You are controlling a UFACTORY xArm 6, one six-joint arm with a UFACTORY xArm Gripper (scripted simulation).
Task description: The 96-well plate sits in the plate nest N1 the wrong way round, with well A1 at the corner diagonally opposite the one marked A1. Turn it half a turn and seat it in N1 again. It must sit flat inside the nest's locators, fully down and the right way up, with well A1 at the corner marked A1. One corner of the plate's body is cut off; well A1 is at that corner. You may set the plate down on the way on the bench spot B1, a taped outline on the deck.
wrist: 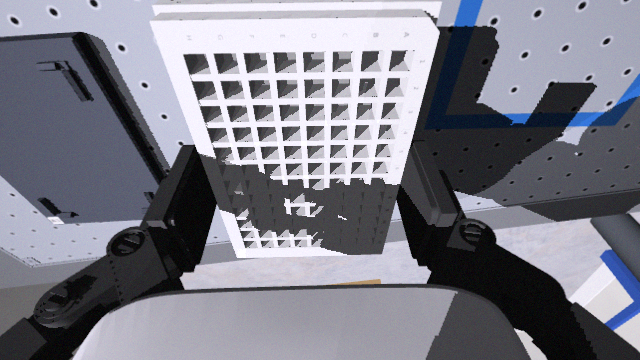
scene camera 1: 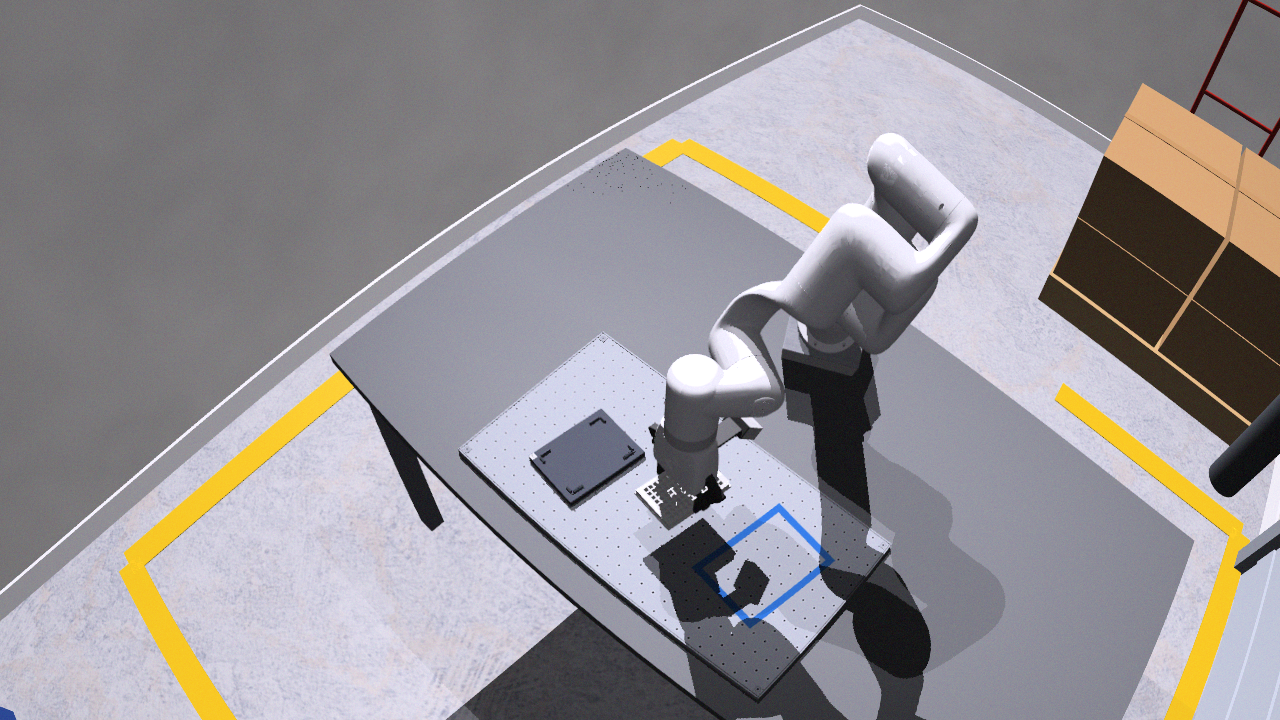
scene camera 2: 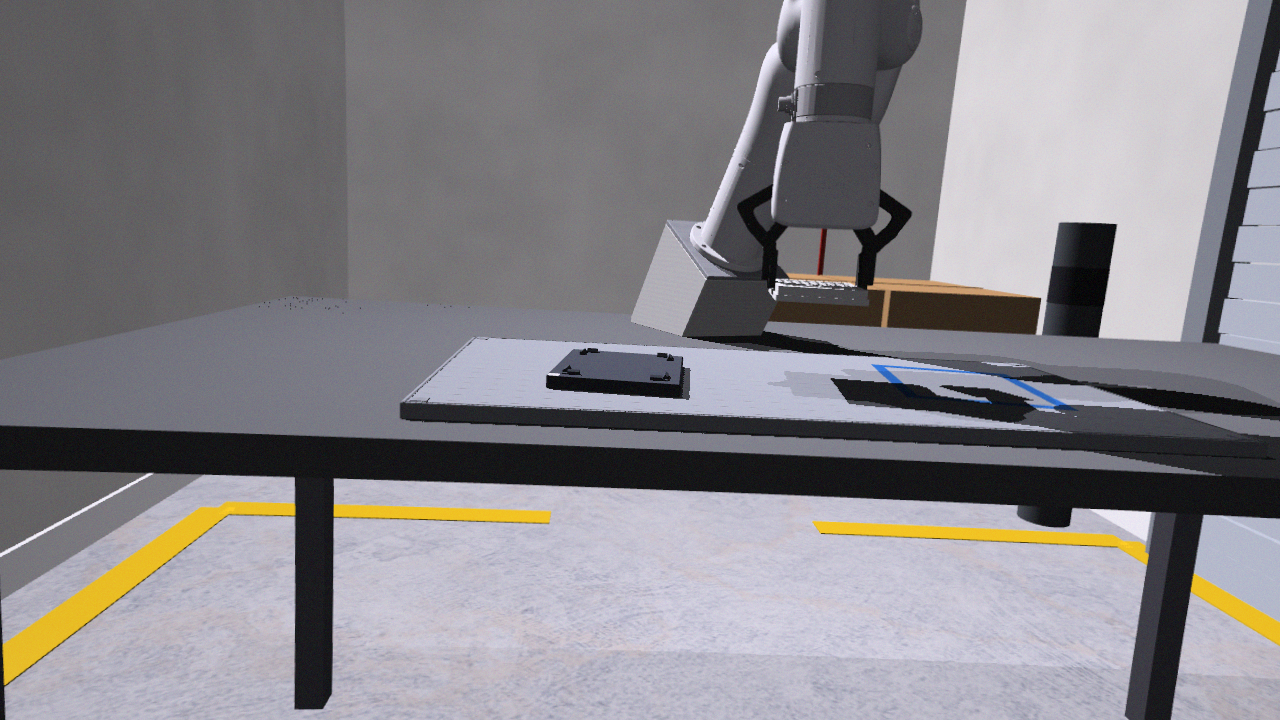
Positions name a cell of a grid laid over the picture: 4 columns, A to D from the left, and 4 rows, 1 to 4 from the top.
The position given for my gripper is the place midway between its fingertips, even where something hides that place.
I see my gripper (scene camera 2: C2) and a plate nest N1 (scene camera 1: B3).
My gripper is seen too in the wrist view (wrist: B2) and in scene camera 1 (scene camera 1: C3). The plate nest N1 shows as well in the wrist view (wrist: A2) and in scene camera 2 (scene camera 2: B3).
